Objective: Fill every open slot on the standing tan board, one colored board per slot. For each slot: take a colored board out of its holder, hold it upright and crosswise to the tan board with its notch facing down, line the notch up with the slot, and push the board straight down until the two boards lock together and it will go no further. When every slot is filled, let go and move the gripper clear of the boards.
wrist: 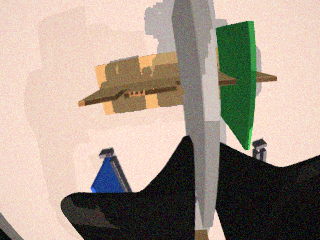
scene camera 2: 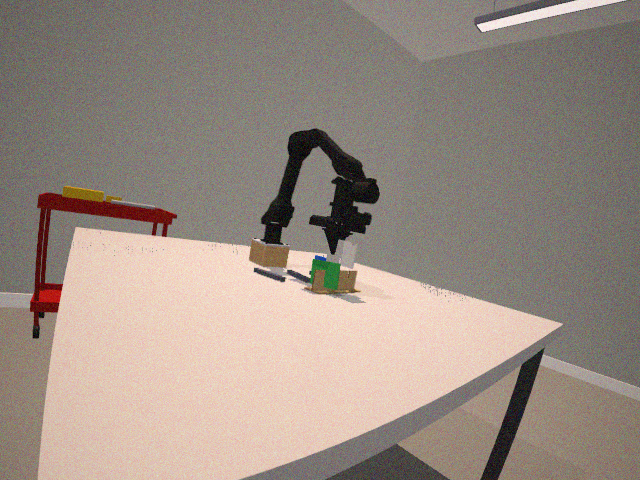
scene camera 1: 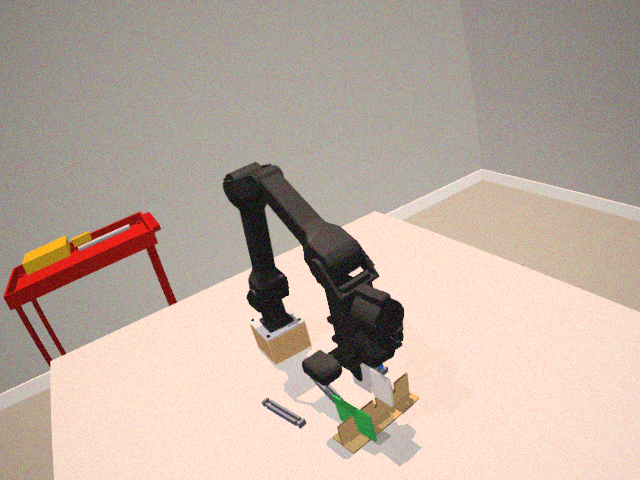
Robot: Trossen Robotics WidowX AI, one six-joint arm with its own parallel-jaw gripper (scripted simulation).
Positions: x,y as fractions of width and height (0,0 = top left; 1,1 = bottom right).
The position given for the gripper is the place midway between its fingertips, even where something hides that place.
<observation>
The gripper (scene camera 1: 0.56,0.79) holds a white board (scene camera 1: 0.60,0.80). Further things: a green board (scene camera 1: 0.57,0.88) and a tan board (scene camera 1: 0.60,0.86).
The green board also shows in the wrist view (wrist: 0.74,0.18). The gripper also shows in the wrist view (wrist: 0.60,0.59) and in scene camera 2 (scene camera 2: 0.52,0.53). The tan board shows as well in the wrist view (wrist: 0.46,0.34) and in scene camera 2 (scene camera 2: 0.54,0.59).
</observation>
